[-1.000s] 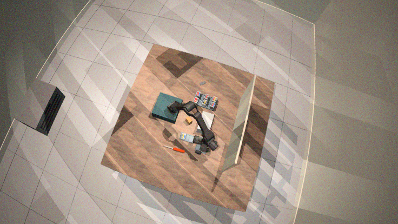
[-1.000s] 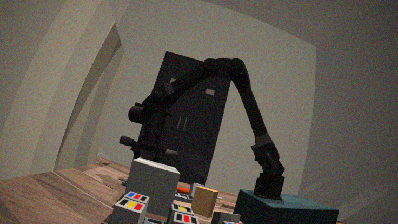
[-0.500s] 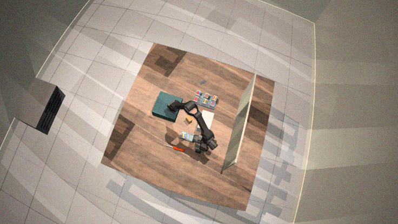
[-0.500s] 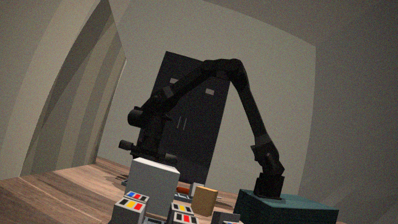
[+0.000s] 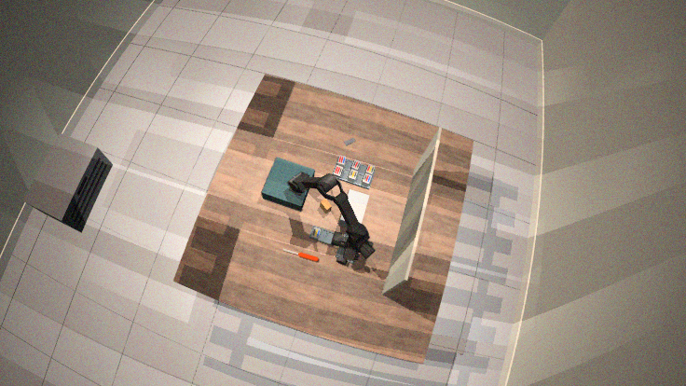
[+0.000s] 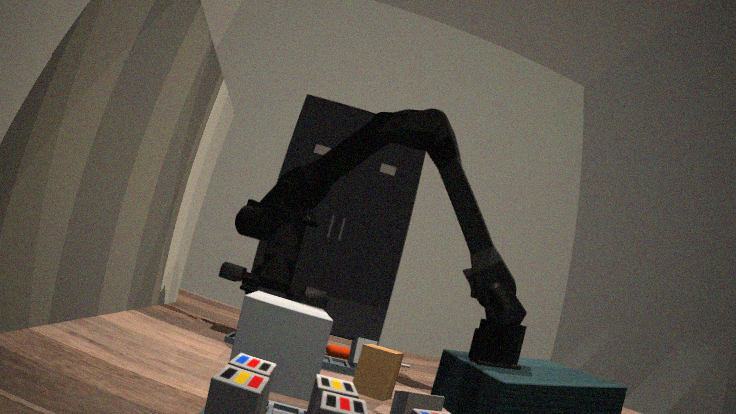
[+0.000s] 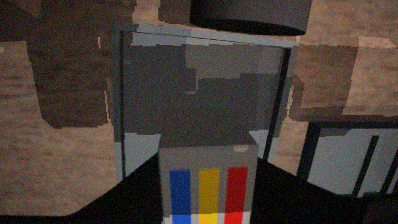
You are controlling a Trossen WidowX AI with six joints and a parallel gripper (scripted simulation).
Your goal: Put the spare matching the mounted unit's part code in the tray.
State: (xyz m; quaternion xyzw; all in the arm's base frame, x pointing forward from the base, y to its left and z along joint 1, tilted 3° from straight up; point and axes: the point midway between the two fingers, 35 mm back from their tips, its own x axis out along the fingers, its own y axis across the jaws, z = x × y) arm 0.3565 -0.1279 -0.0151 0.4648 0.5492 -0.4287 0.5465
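The grey spare block lies 20 mm above my gripper tip. Round my gripper tip: shallow grey tray (20 mm below); dark cylinder (80 mm to the right, 10 mm behind); rimmed grey holder (140 mm behind, 20 mm below).
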